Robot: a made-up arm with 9 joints. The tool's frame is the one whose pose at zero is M.
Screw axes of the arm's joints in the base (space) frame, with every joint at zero. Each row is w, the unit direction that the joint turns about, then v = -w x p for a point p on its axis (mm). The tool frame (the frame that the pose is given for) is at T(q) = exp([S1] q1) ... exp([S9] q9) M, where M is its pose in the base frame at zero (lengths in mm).
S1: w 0 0 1 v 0.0 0.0 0.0
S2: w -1 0 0 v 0.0 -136.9 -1.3
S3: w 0 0 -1 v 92.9 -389.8 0.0
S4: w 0 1 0 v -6.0 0.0 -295.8
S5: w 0 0 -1 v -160.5 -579.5 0.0
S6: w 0 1 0 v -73.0 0.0 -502.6
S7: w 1 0 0 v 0.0 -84.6 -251.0
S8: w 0 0 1 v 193.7 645.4 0.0
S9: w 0 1 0 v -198.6 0.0 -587.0
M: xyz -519.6 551.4 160.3 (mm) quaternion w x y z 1 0 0 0
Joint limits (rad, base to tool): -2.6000..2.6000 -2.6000..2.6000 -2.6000..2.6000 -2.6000..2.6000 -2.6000..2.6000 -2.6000..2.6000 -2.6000..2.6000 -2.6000..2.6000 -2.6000..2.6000
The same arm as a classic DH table. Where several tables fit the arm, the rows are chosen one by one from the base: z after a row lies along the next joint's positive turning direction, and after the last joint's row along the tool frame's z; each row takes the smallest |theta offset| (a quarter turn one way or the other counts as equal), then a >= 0, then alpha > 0; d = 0 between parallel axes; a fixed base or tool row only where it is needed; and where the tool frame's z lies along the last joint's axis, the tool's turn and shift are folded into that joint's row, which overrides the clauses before.
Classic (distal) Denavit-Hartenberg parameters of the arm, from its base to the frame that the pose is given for. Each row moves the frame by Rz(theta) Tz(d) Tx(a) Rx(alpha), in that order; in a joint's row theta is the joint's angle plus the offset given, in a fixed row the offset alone. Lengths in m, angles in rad.
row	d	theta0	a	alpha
joint 1	0.1369	-1.5708	0.0013	1.5708
joint 2	0.3898	0.0000	0.0916	1.5708
joint 3	0.1309	-1.5708	0.0940	1.5708
joint 4	0.2534	0.0000	-0.2837	-1.5708
joint 5	-0.0670	0.0000	0.0769	1.5708
joint 6	0.0905	1.5708	0.1576	1.5708
joint 7	-0.1428	-1.5708	0.0573	1.5708
joint 8	0.2832	1.5708	0.0584	-1.5708
joint 9	0.3577	0.0000	0.0674	1.5708
tool (fixed)	-0.0383	0.0000	0.0000	0.0000
Joint limits (rad, base to tool): -2.6000..2.6000 -2.6000..2.6000 -2.6000..2.6000 -2.6000..2.6000 -2.6000..2.6000 -2.6000..2.6000 -2.6000..2.6000 -2.6000..2.6000 -2.6000..2.6000

